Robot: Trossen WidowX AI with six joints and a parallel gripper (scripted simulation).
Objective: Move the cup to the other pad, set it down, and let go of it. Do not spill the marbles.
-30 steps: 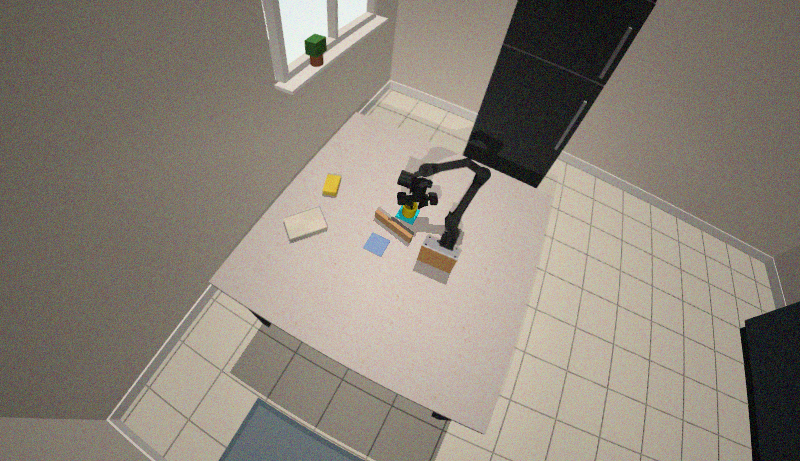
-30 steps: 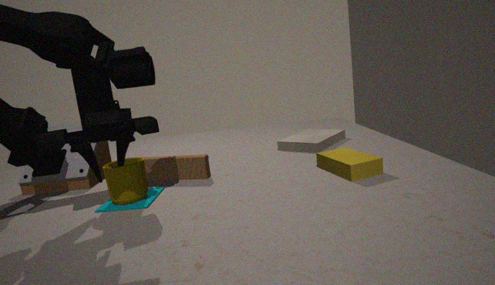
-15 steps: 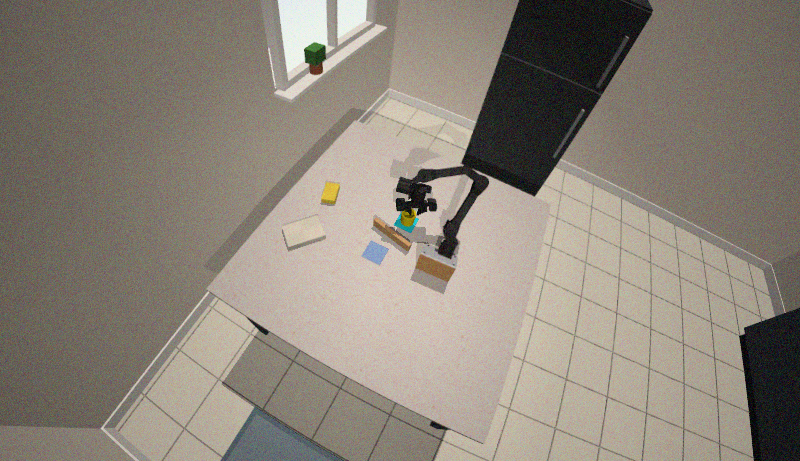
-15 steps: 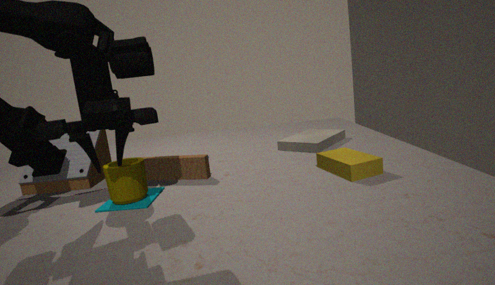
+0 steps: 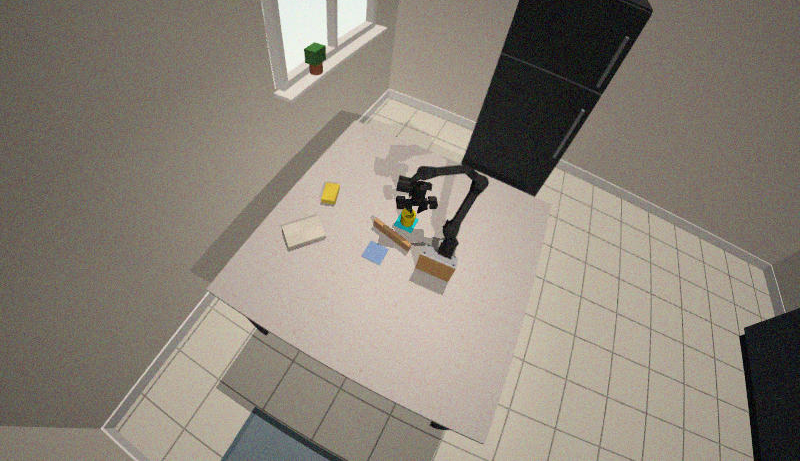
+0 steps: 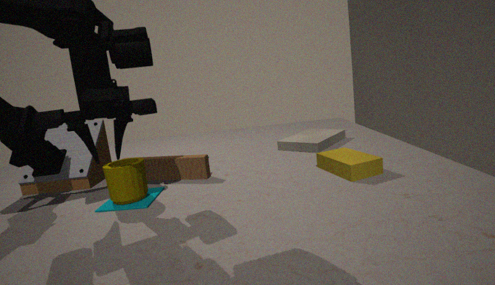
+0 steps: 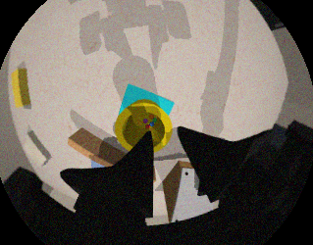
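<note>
My gripper tip is 40 mm above the yellow cup, 20 mm short of it and 10 mm to the right of it. From my gripper tip the other things lie so: wooden bar 120 mm to the left, 70 mm below, 60 mm ahead; then cyan pad 90 mm below, 20 mm ahead, 10 mm to the left.
</note>
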